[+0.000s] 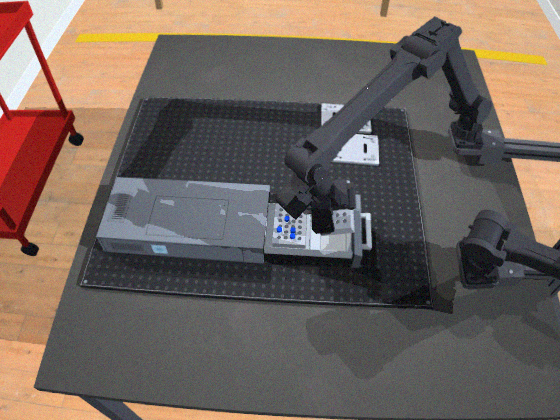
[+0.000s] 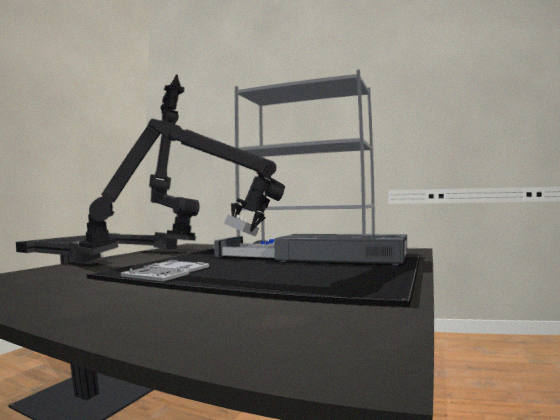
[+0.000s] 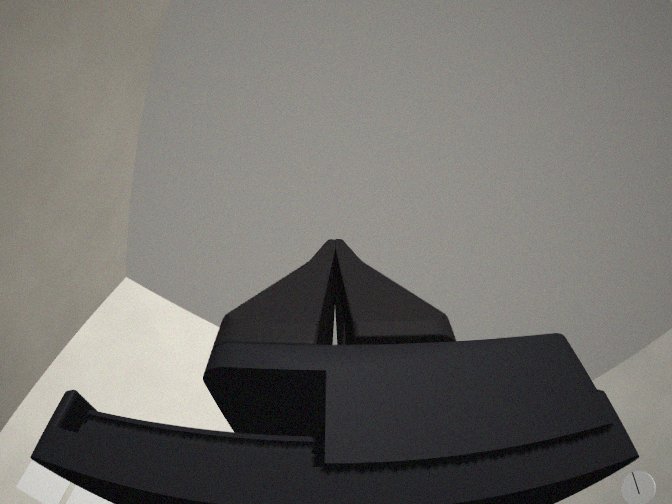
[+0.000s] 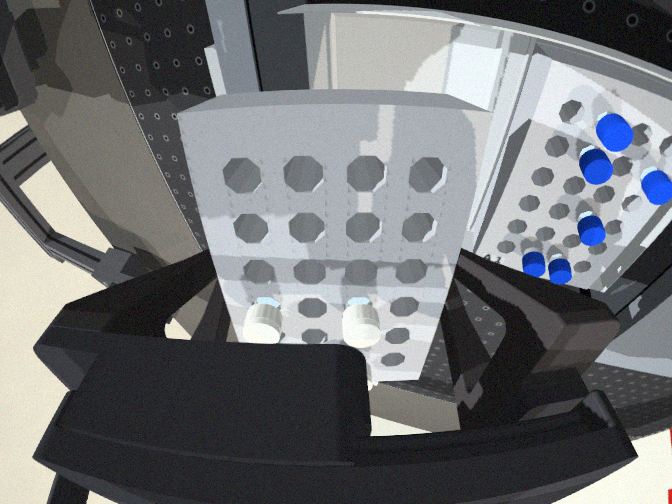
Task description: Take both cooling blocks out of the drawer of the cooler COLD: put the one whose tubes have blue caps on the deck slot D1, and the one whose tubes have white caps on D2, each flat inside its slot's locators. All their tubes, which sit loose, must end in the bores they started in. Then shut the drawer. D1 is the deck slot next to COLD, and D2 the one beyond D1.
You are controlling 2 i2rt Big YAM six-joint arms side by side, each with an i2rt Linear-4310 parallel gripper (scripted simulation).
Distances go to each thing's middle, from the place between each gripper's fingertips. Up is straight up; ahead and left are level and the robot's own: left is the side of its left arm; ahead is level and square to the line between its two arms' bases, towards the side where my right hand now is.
The slot D1 [image 1: 353, 150] lies 330 mm to the right of my right hand, 120 mm below it and 30 mm behind it.
The slot D1 lies 610 mm ahead of my left hand, 650 mm to the right of it and 930 mm below it.
